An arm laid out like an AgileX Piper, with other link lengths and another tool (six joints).
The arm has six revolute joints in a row. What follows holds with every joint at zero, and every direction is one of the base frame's. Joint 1 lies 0.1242 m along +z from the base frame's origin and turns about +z. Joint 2 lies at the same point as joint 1 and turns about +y. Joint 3 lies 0.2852 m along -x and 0.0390 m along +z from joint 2 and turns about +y. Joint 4 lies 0.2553 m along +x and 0.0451 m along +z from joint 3 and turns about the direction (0.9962, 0, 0.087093). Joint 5 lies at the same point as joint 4 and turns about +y. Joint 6 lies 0.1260 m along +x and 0.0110 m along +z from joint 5 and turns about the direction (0.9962, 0, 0.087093). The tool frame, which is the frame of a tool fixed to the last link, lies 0.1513 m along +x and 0.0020 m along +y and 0.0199 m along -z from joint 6; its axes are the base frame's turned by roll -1.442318, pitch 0.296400 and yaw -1.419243 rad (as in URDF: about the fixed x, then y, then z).
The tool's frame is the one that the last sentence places.
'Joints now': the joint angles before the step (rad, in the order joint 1, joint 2, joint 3, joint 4, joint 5, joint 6). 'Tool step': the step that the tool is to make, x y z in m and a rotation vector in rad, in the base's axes. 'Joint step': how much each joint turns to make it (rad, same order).
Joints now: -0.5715, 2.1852, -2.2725, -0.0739, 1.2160, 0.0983
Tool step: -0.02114, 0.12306, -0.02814, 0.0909, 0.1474, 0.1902
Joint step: 0.1847, -0.1801, 0.3545, 0.0149, -0.0023, -0.0050
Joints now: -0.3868, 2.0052, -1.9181, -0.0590, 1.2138, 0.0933
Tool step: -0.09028, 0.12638, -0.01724, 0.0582, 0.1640, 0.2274
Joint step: 0.2257, -0.2932, 0.4647, 0.0126, 0.0015, -0.0036
